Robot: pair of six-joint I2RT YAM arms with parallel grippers.
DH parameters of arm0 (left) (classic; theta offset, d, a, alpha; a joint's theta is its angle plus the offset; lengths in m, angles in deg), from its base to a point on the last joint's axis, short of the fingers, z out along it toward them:
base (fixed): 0 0 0 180
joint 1: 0 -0.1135 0.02 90
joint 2: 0 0 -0.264 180
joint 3: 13.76 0 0.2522 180
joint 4: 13.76 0 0.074 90
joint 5: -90 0 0 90
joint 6: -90 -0.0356 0 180
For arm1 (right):
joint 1: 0 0.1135 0.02 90
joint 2: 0 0 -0.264 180
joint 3: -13.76 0 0.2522 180
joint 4: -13.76 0 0.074 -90
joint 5: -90 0 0 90
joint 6: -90 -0.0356 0 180
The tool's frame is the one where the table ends.
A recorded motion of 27 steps. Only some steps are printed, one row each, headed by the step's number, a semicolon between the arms.
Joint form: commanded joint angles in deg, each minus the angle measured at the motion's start. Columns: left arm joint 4, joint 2, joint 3, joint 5, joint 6, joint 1; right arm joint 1, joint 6, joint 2, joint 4, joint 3, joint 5.
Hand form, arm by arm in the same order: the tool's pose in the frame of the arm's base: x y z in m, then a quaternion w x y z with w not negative. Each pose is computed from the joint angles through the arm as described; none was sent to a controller.
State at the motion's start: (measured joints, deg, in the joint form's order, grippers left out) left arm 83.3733 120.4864 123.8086 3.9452 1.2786 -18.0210; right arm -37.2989 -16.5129 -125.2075 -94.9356 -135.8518 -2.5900
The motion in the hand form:
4: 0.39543 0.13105 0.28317 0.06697 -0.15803 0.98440 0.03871; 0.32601 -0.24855 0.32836 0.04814 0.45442 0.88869 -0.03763
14: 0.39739 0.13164 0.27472 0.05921 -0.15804 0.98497 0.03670; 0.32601 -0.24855 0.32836 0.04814 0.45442 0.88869 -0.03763
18: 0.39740 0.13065 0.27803 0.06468 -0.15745 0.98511 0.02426; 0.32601 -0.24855 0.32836 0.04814 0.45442 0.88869 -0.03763
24: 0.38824 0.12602 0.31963 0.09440 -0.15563 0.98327 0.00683; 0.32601 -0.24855 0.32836 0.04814 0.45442 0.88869 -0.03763
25: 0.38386 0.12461 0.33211 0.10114 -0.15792 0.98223 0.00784; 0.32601 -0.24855 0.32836 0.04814 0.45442 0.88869 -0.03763
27: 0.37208 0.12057 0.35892 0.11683 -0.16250 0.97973 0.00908; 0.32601 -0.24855 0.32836 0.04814 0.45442 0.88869 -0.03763
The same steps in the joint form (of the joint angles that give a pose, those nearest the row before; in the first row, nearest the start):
4: -3.89 -0.07 -5.62 -0.76 -1.33 -0.04; 0.26 -0.44 0.76 0.02 0.30 -0.70
14: -4.52 0.57 -6.54 -0.85 -1.31 -0.04; 0.26 -0.44 0.76 0.02 0.30 -0.70
18: -4.24 0.44 -5.99 -2.36 -1.29 -0.04; 0.26 -0.44 0.76 0.02 0.30 -0.70
24: 1.47 -1.05 1.29 -4.87 -1.27 -0.04; 0.26 -0.44 0.76 0.02 0.30 -0.70
25: 3.39 -1.51 3.54 -4.85 -0.98 -0.04; 0.26 -0.44 0.76 0.02 0.30 -0.70
27: 7.45 -2.71 8.22 -4.92 -0.37 -0.02; 0.26 -0.44 0.76 0.02 0.30 -0.70

